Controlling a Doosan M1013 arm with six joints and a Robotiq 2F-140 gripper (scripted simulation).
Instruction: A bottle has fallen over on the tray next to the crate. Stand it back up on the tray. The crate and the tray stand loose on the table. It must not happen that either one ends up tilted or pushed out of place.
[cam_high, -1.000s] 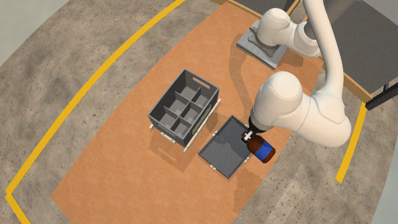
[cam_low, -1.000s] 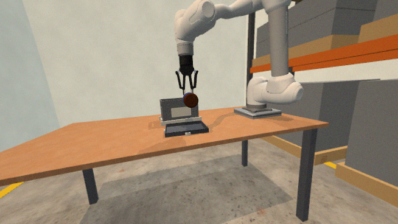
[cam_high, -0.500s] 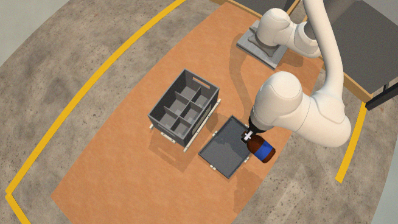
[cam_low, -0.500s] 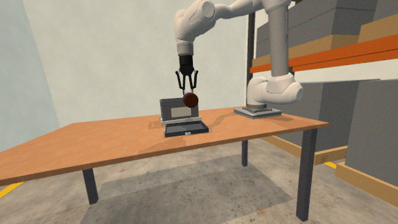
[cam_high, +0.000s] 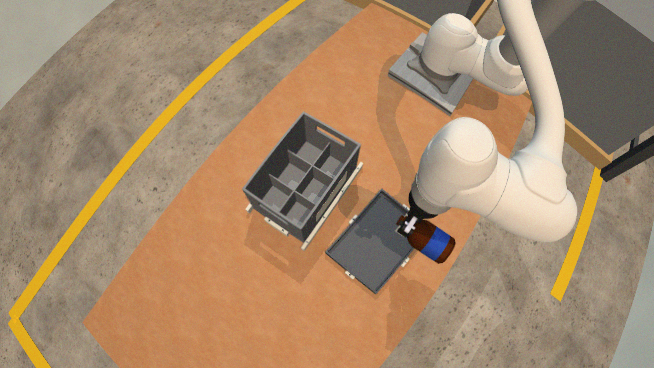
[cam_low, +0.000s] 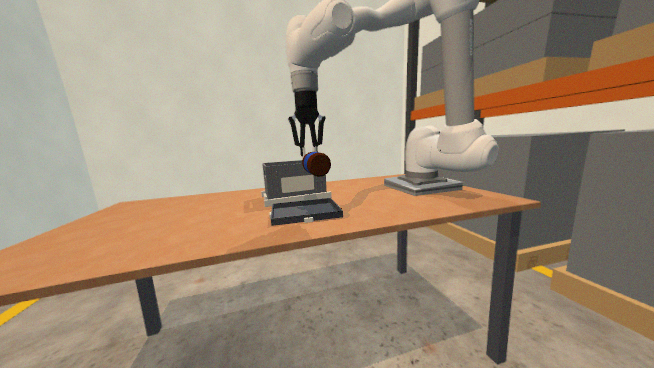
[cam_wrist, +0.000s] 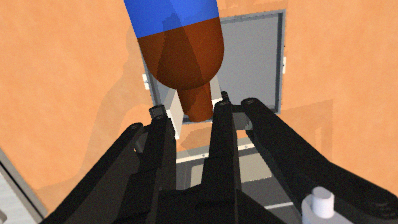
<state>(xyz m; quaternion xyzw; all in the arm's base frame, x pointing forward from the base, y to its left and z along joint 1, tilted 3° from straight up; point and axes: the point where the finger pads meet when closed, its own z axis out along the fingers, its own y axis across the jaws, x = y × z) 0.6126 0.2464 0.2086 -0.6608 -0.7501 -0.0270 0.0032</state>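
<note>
Right now the bottle is 1 cm behind my hand, 5 cm to the left of it and 2 cm below it. Also, from my hand: grey crate (5 cm ahead, 29 cm to the right, 14 cm below); then grey tray (3 cm ahead, 3 cm to the right, 21 cm below).
</note>
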